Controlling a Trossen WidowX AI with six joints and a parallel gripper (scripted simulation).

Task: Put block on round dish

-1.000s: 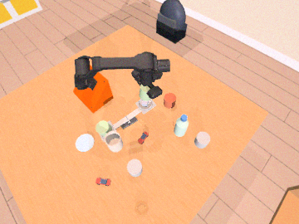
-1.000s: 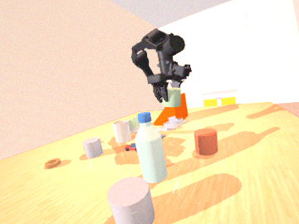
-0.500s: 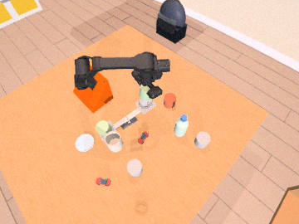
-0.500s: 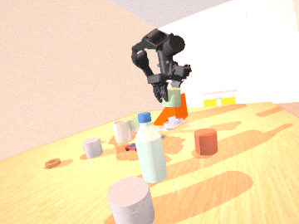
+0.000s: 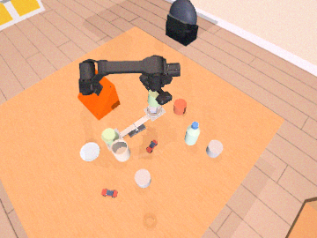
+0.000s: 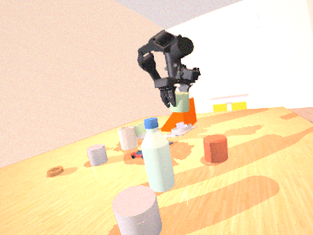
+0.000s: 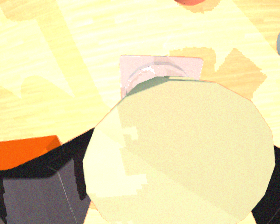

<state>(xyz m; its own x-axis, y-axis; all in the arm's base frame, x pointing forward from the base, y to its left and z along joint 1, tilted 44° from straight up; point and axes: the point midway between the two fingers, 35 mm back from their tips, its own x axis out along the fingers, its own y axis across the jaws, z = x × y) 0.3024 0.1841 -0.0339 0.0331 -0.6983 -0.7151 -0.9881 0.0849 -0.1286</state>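
Now: the pale block 1 cm to the right of my gripper tip and 8 cm below it. Also, from my gripper tip: pale green cup: 2 cm to the left, 1 cm above; red cylinder: 5 cm ahead, 12 cm to the left, 13 cm below; balance beam: 2 cm behind, 13 cm to the right, 13 cm below.
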